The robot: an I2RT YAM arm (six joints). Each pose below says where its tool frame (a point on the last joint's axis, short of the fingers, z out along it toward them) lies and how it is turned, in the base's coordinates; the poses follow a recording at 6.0 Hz.
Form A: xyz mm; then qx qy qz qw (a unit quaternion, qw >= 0).
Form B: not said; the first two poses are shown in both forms.
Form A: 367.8 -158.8 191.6 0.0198 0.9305 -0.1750 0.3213
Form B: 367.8 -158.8 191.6 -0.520 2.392 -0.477
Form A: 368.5 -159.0 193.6 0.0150 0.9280 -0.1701 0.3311
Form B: 368.5 -159.0 193.6 -0.491 2.379 -0.458
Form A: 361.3 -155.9 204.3 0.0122 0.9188 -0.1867 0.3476
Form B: 361.3 -155.9 204.3 -0.506 2.330 -0.480
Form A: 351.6 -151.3 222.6 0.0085 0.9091 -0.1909 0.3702
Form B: 351.6 -151.3 222.6 -0.485 2.282 -0.467
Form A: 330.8 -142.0 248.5 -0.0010 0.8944 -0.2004 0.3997
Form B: 330.8 -142.0 248.5 -0.464 2.214 -0.466
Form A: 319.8 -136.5 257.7 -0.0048 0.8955 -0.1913 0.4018
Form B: 319.8 -136.5 257.7 -0.439 2.219 -0.450
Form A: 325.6 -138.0 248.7 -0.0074 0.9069 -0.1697 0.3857
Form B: 325.6 -138.0 248.7 -0.406 2.272 -0.423
